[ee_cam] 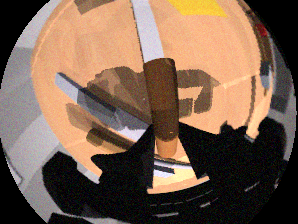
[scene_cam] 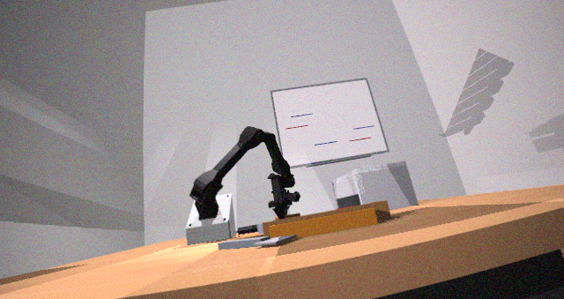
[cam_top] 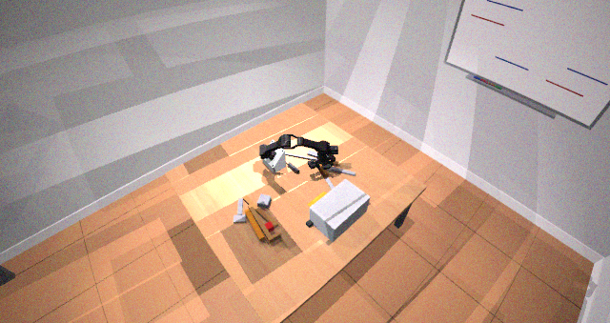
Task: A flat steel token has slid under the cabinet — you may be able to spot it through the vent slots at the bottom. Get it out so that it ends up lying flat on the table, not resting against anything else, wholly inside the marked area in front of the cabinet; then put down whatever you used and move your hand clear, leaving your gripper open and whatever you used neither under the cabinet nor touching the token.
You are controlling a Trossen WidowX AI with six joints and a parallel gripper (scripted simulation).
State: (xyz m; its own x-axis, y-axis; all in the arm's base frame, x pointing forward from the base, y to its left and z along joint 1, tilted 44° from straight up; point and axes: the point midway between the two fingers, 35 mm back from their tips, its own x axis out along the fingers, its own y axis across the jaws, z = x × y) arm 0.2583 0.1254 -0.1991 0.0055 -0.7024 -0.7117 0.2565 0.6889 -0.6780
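The grey bar is 12 cm behind my gripper tip and 7 cm to the left of it. From my gripper tip the other things lie so: thin wooden stick: 51 cm to the right, 2 cm ahead; then red block: 53 cm to the right, 16 cm ahead, 1 cm above; then grey block: 45 cm to the right, 1 cm behind, 1 cm above.
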